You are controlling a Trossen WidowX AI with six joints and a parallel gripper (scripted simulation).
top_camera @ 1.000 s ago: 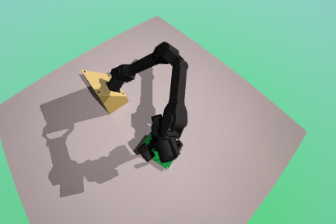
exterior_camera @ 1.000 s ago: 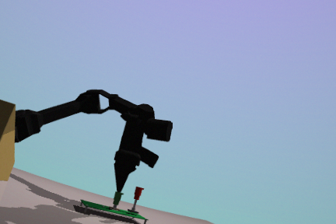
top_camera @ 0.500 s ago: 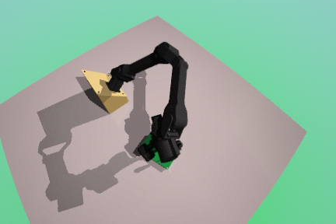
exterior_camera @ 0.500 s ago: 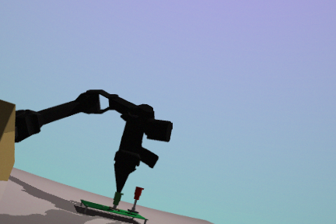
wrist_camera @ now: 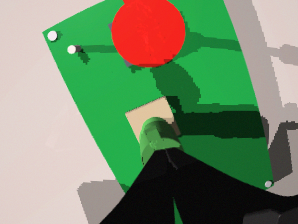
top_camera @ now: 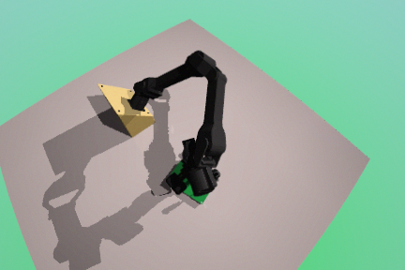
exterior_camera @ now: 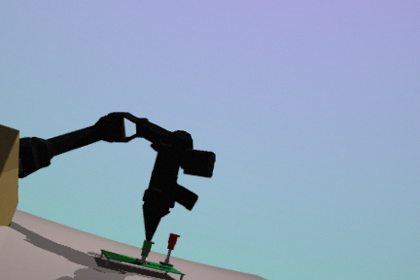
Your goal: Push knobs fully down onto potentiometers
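The green knob lies 10 mm below my gripper tip. The rest, counted from my gripper tip: red knob (50 mm ahead, 10 mm to the left, 10 mm above).
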